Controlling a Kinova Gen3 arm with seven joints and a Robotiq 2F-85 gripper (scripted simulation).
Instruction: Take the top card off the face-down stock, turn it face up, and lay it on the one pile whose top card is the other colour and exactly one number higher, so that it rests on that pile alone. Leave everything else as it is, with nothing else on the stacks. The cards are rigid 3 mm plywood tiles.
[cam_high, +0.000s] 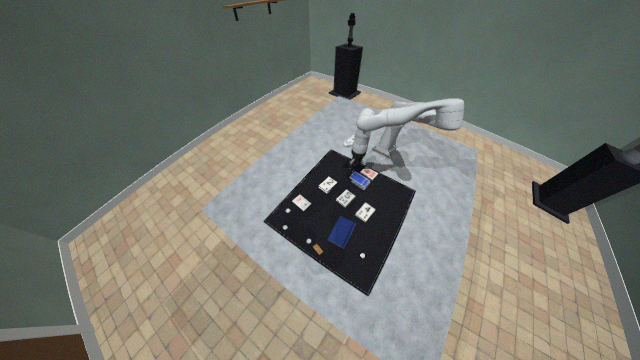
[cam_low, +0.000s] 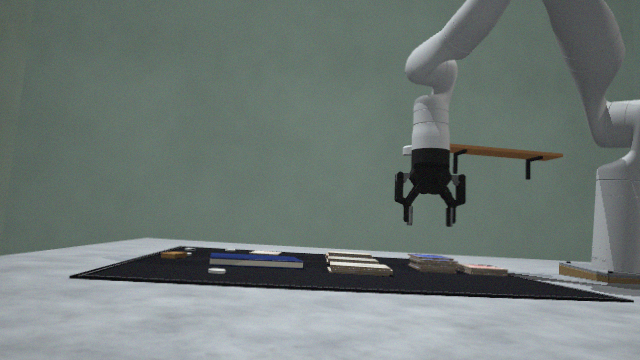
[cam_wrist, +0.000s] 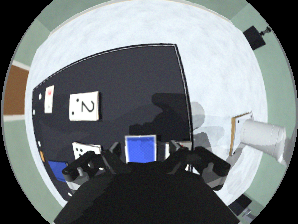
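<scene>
My gripper is now 10 mm short of the blue-backed card, 40 mm to the right of it and 70 mm above it.
</scene>
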